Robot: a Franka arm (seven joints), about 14 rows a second.
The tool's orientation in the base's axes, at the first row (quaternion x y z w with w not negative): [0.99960, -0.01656, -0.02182, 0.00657]
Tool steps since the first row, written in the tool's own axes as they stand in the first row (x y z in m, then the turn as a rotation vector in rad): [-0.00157, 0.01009, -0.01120, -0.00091, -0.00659, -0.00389]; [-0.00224, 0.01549, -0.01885, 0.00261, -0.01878, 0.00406]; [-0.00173, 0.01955, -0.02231, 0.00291, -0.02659, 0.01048]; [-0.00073, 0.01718, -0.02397, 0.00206, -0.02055, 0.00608]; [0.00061, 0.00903, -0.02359, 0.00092, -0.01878, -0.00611]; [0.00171, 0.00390, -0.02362, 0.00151, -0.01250, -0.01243]
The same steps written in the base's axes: [-0.00141, -0.00989, 0.01140, -0.00052, 0.00666, 0.00383]; [-0.00192, -0.01517, 0.01914, 0.00304, 0.01863, -0.00443]; [-0.00139, -0.01920, 0.02263, 0.00332, 0.02635, -0.01096]; [-0.00024, -0.01685, 0.02421, 0.00246, 0.02039, -0.00645]; [0.00135, -0.00875, 0.02366, 0.00180, 0.01881, 0.00580]; [0.00261, -0.00366, 0.02358, 0.00246, 0.01260, 0.01218]
